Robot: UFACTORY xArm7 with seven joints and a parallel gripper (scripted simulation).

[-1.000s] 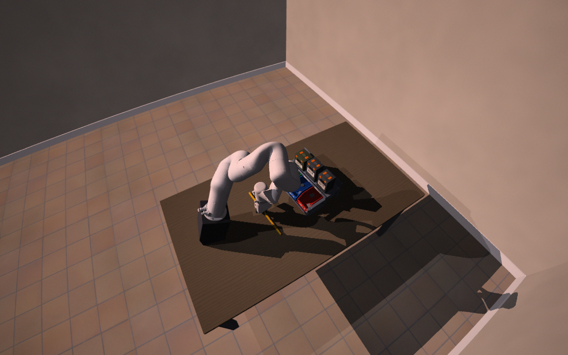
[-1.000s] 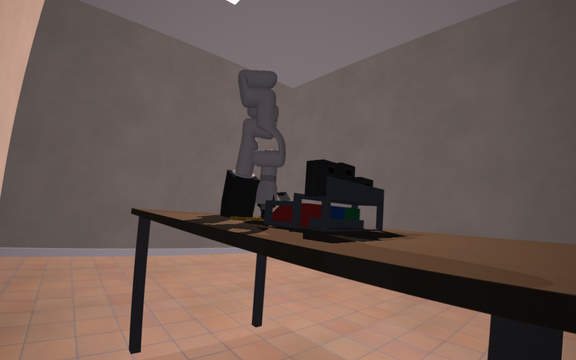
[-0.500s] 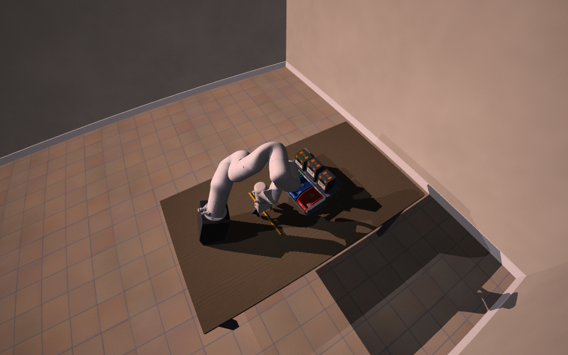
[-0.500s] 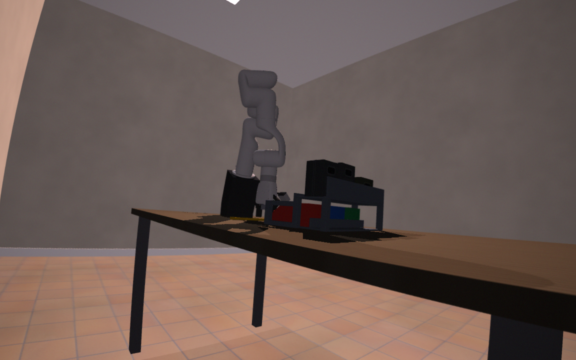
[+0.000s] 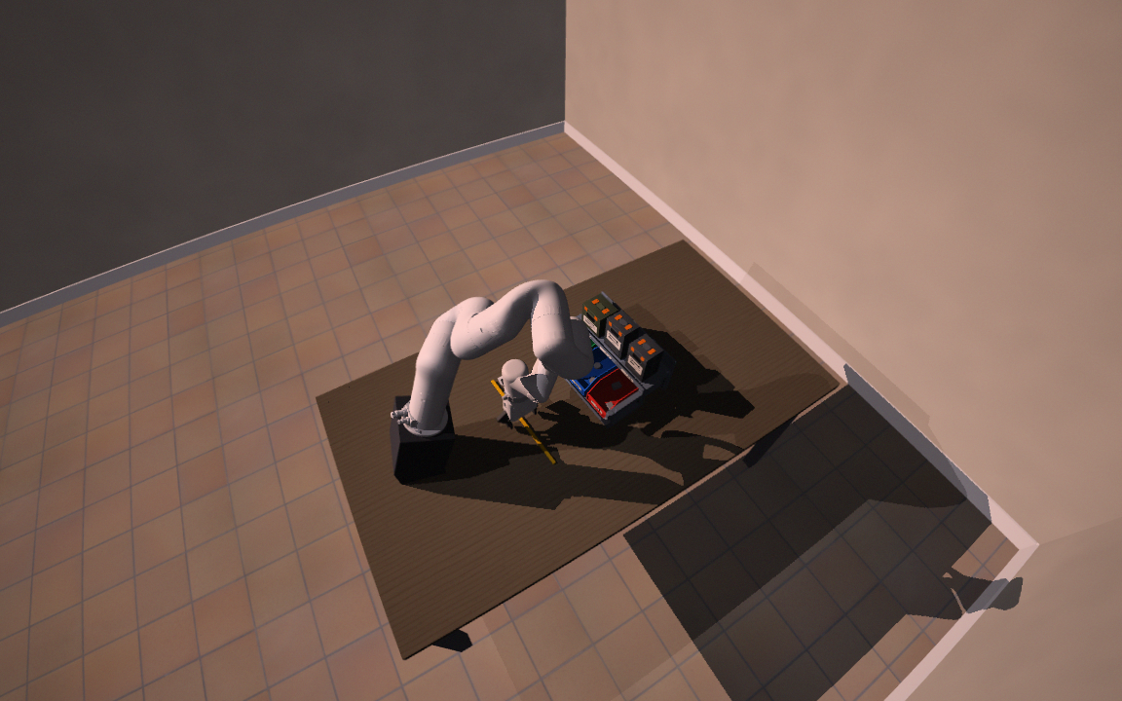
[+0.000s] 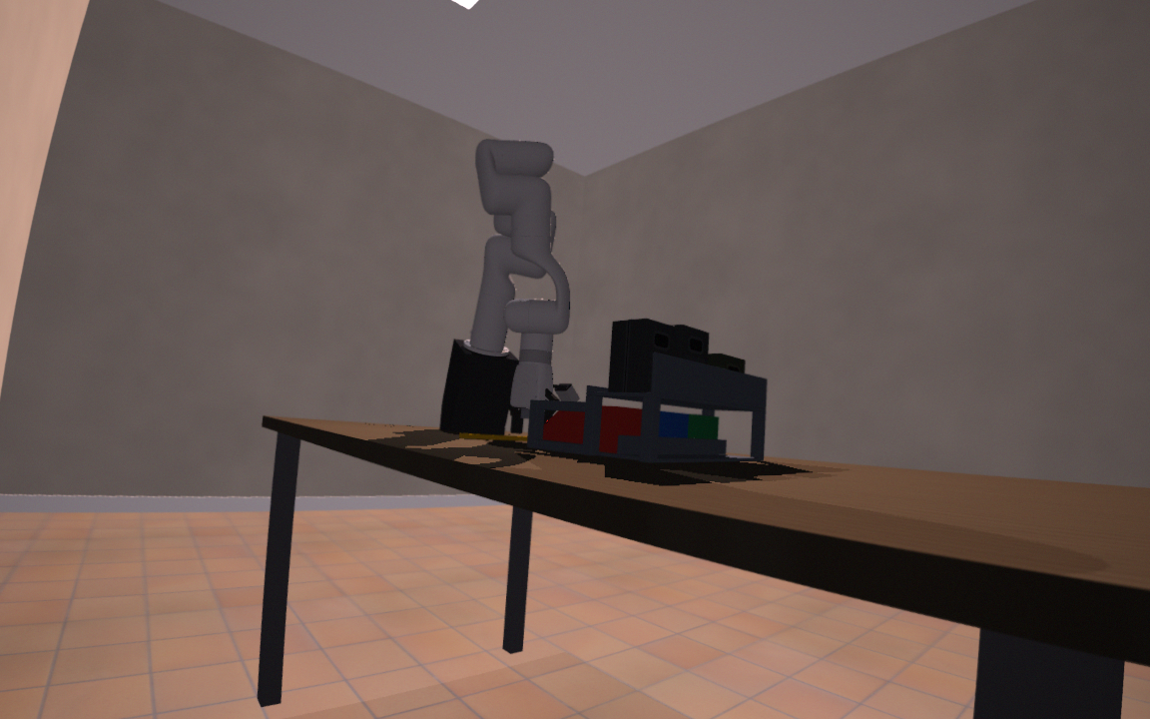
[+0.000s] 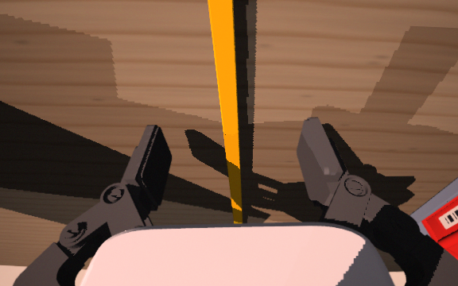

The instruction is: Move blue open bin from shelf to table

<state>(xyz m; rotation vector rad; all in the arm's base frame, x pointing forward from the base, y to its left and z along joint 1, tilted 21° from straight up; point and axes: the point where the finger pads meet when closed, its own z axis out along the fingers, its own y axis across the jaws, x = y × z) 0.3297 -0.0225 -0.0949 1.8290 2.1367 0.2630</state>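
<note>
The thin yellow bar lies 20 mm below my hand. Round my hand: red bin 320 mm ahead, 70 mm to the right, 20 mm above; then blue open bin 300 mm ahead, 40 mm to the left, 20 mm above; then green bin 290 mm ahead, 150 mm to the left, 20 mm above.
</note>
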